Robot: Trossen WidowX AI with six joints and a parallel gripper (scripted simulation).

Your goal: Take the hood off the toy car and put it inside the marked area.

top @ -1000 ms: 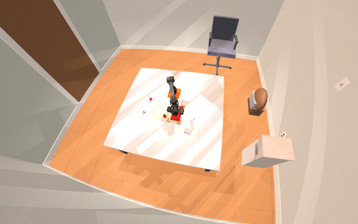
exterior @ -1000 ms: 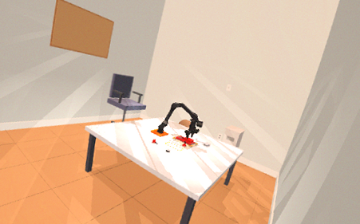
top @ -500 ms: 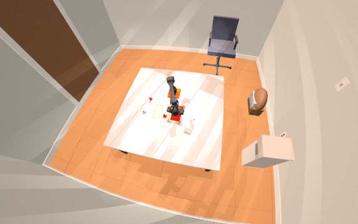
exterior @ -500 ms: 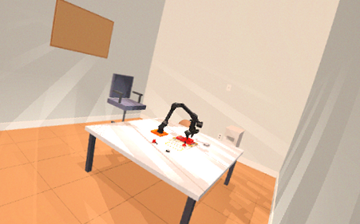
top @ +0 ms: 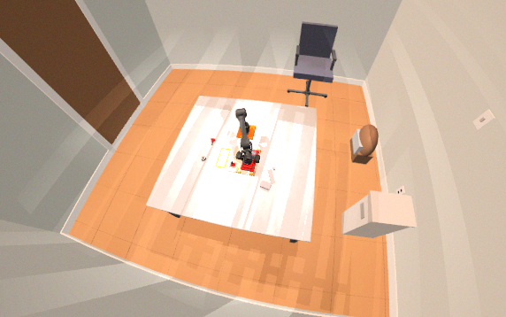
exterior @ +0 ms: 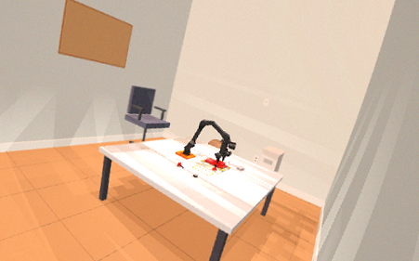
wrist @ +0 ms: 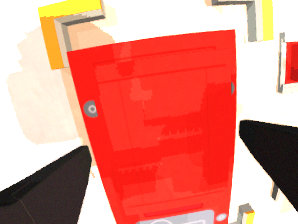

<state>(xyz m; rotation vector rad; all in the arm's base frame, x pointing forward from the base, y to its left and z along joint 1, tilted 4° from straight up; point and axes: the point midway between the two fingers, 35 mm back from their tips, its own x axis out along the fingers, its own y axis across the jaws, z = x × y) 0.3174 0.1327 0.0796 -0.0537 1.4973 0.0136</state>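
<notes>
Now: the red hood right at my gripper tip. From my gripper tip the other things lie so: dark wheel (40 mm ahead, 400 mm to the right, 40 mm below).
</notes>
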